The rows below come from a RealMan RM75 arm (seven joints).
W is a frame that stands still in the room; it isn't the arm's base.
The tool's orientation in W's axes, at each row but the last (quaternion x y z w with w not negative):
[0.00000, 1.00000, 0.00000, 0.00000]
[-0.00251, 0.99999, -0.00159, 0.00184]
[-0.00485, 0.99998, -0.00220, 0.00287]
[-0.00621, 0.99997, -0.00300, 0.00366]
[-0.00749, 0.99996, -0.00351, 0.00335]
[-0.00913, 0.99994, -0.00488, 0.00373]
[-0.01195, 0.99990, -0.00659, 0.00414]
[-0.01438, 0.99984, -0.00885, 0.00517]
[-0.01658, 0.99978, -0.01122, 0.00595]
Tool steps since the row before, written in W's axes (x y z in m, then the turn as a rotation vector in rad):
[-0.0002, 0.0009, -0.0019, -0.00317, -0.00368, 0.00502]
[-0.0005, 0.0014, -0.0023, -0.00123, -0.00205, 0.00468]
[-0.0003, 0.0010, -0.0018, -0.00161, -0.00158, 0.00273]
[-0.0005, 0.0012, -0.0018, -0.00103, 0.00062, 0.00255]
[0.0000, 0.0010, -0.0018, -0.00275, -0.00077, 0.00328]
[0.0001, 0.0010, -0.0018, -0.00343, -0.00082, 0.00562]
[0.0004, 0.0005, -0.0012, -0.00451, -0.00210, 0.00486]
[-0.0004, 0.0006, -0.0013, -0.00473, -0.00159, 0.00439]
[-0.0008, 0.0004, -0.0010, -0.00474, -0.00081, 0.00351]
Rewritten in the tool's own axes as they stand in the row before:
[0.0002, 0.0009, 0.0019, 0.00317, -0.00368, -0.00502]
[0.0005, 0.0014, 0.0023, 0.00122, -0.00206, -0.00468]
[0.0003, 0.0010, 0.0018, 0.00161, -0.00158, -0.00273]
[0.0005, 0.0012, 0.0018, 0.00100, 0.00062, -0.00256]
[0.0000, 0.0010, 0.0018, 0.00274, -0.00075, -0.00329]
[-0.0001, 0.0010, 0.0018, 0.00340, -0.00081, -0.00564]
[-0.0004, 0.0005, 0.0012, 0.00452, -0.00206, -0.00487]
[0.0004, 0.0006, 0.0013, 0.00473, -0.00153, -0.00441]
[0.0008, 0.0004, 0.0010, 0.00472, -0.00073, -0.00355]

